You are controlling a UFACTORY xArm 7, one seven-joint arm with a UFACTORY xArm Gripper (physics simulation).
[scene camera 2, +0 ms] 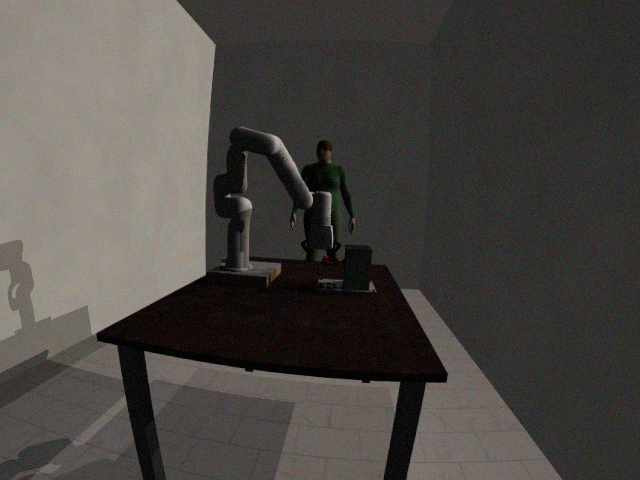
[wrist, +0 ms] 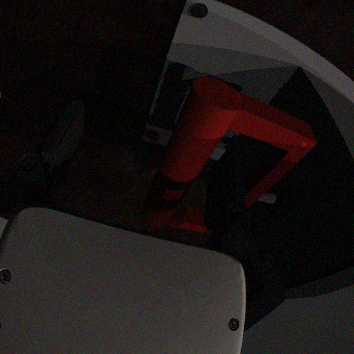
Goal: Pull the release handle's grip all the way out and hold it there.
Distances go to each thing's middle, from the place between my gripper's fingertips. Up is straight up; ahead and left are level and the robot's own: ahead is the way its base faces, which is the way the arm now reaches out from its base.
Now: the light grey base plate [wrist: 256,58] 11 cm ahead of my hand, 1 cm to the left of it and 9 cm below it.
